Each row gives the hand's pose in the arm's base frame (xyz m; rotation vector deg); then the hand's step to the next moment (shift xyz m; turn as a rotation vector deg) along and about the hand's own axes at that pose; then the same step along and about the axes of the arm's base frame.
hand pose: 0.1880 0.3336 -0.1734 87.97 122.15 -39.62
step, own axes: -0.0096 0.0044 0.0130 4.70 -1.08 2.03
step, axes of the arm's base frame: 0.0077 -0.0140 -0.0051 -2.34 1.96 -4.25
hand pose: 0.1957 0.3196 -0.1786 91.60 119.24 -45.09
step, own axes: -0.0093 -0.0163 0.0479 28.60 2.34 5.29
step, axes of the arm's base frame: -0.0144 -0.0409 -0.0276 -5.50 18.15 -22.18
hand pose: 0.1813 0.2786 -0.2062 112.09 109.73 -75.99
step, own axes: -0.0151 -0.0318 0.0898 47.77 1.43 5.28
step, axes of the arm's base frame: -0.0691 -0.0600 -0.0305 -9.52 32.99 -33.65
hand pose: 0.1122 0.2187 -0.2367 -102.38 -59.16 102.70
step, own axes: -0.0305 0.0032 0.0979 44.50 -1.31 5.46
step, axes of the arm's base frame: -0.0915 -0.0456 0.0090 -9.96 32.32 -29.46
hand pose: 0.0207 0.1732 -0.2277 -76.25 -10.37 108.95
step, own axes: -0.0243 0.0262 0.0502 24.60 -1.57 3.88
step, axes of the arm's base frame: -0.0527 -0.0185 0.0261 -5.80 18.71 -15.46
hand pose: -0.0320 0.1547 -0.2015 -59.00 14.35 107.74
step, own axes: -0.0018 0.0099 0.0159 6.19 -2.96 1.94
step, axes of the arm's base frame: -0.0164 0.0024 0.0089 0.09 6.61 -2.67
